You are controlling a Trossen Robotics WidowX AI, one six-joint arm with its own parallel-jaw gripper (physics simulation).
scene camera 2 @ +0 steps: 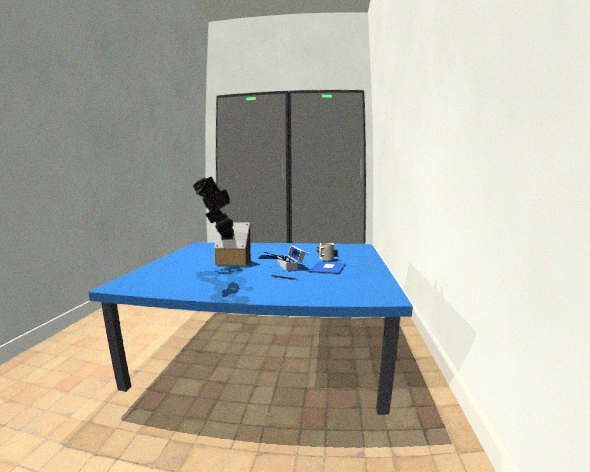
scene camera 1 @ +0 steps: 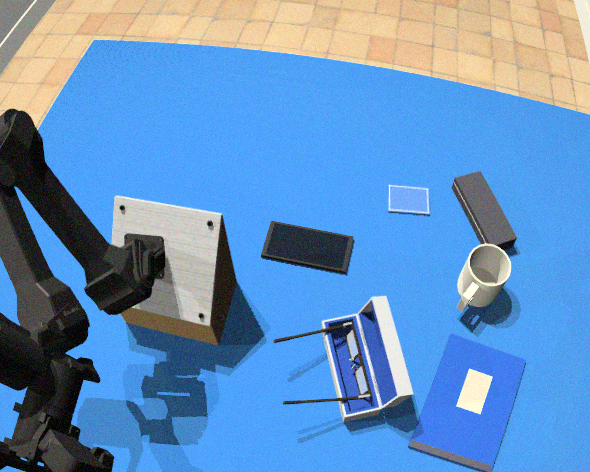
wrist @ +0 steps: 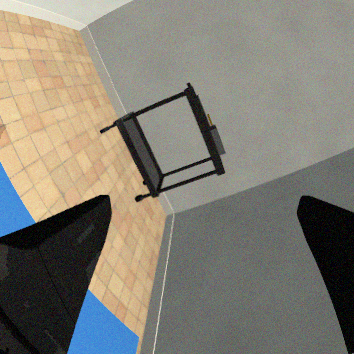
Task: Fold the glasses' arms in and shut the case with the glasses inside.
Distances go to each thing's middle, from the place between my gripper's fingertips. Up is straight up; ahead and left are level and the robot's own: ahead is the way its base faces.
The glasses (scene camera 1: pixel 351 338) lies 36 cm to the left of my hand, 31 cm below it and 29 cm ahead of it. The rest, counted from my hand: blue card (scene camera 1: pixel 401 199) (71 cm to the left, 41 cm ahead, 35 cm below); then white mug (scene camera 1: pixel 487 269) (54 cm ahead, 53 cm to the left, 30 cm below); then glasses case (scene camera 1: pixel 390 380) (37 cm to the left, 35 cm ahead, 30 cm below).
